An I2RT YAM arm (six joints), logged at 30 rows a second.
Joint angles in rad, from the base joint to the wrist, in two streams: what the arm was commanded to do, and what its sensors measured. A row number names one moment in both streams.
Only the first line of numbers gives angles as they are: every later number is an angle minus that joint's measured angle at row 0.
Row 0, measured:
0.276, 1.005, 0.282, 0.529, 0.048, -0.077
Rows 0 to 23, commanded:
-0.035, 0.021, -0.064, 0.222, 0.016, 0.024
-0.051, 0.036, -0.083, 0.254, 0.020, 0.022
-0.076, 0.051, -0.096, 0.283, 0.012, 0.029
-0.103, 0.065, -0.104, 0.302, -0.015, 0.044
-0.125, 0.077, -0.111, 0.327, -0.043, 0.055
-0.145, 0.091, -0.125, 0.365, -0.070, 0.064
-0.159, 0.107, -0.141, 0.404, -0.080, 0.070
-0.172, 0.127, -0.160, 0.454, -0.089, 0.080
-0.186, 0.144, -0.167, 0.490, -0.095, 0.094
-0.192, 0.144, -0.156, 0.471, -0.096, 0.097
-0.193, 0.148, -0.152, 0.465, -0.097, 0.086
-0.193, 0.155, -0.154, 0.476, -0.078, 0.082
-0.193, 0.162, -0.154, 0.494, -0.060, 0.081
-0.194, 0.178, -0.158, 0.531, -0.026, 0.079
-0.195, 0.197, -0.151, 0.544, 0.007, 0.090
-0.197, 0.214, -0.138, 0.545, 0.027, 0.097
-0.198, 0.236, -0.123, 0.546, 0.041, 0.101
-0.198, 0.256, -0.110, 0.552, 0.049, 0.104
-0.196, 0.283, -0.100, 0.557, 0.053, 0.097
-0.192, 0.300, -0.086, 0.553, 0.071, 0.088
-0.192, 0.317, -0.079, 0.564, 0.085, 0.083
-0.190, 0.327, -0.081, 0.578, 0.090, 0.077
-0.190, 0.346, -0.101, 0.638, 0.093, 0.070
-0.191, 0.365, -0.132, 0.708, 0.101, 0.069
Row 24, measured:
-0.191, 0.336, -0.100, 0.550, 0.053, 0.079
